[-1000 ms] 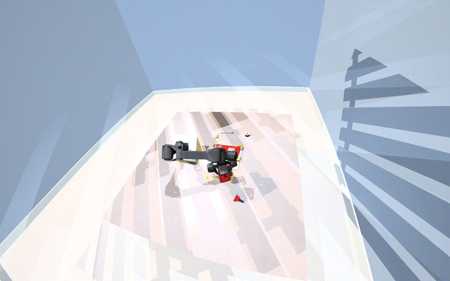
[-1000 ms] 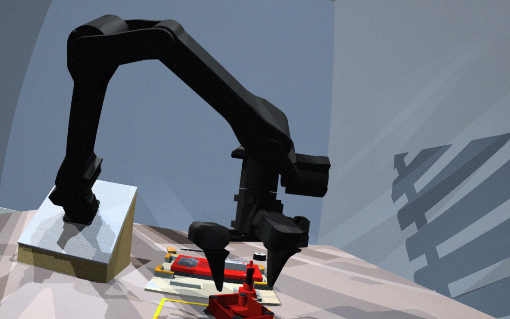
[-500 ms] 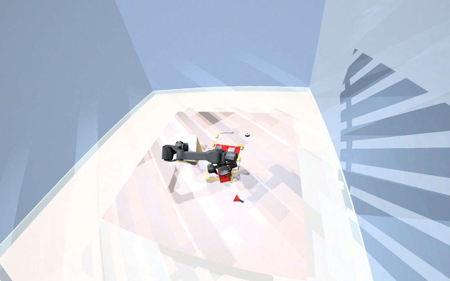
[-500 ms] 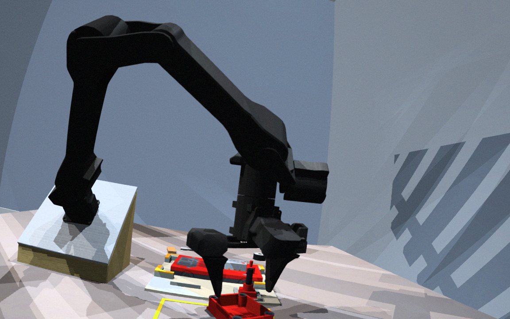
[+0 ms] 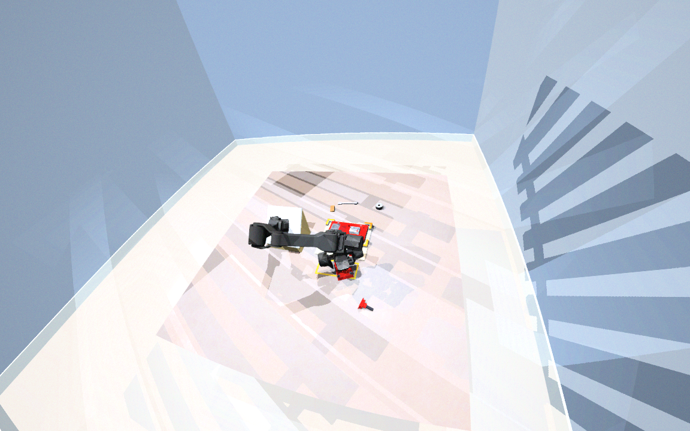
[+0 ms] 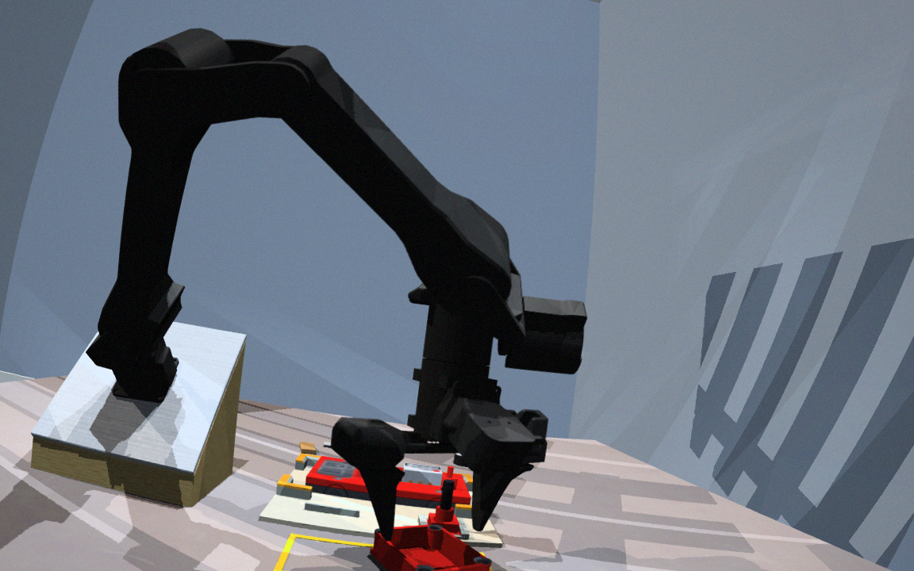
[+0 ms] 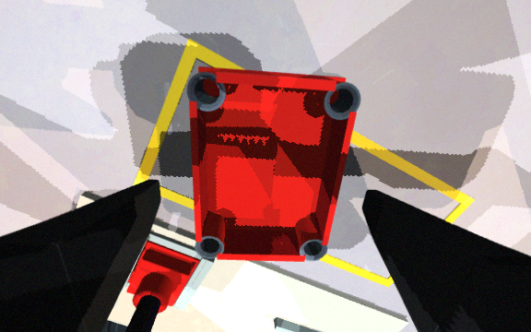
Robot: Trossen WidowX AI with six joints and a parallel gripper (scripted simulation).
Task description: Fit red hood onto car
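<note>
My gripper tip is 30 mm above the red hood. Round my gripper tip: grey engine block: 220 mm to the left, 10 mm below, 10 mm ahead; then red cone-shaped part: 160 mm to the right, 110 mm ahead, 20 mm below; then white jig: 190 mm to the left, 30 mm behind, 20 mm below.
</note>
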